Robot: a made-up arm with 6 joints.
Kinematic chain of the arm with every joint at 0, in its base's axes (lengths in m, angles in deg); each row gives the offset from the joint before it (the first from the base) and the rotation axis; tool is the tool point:
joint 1: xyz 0 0 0.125 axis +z
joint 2: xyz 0 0.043 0 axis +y
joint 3: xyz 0 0 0.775 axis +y
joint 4: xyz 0 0 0.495 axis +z
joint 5: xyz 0 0 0 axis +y
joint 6: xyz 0 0 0.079 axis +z
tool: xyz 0 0 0
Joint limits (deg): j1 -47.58..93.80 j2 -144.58..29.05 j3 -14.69..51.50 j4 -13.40..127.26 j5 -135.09..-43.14 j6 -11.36..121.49
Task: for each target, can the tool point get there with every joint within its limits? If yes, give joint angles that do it. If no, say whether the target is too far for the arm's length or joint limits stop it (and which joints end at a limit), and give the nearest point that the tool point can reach.
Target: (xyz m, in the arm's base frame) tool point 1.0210 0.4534 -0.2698
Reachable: no: joint limits stop it (at a limit: joint 2, joint 3, joint 4) | nearest point 0.8030 0.3566 0.8377 | short by 1.133 m
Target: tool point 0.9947 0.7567 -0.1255
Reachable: no: joint limits stop it (at a limit: joint 2, joint 3, joint 4) | nearest point 0.7125 0.5420 0.8425 | short by 1.031 m
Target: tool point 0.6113 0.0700 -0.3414
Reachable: no: joint limits stop it (at a limit: joint 1, joint 2, joint 3, joint 5) | nearest point 0.0433 -0.5764 -0.9272 | short by 1.041 m
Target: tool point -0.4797 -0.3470 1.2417
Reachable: yes | joints 35.20 -40.94 36.78 47.79 -58.74 14.00
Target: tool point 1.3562 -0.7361 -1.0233
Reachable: no: too far | nearest point 0.0849 -0.7415 -0.9135 | short by 1.276 m
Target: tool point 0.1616 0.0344 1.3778
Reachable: yes | joints 0.48 1.48 24.08 7.24 -91.81 2.51
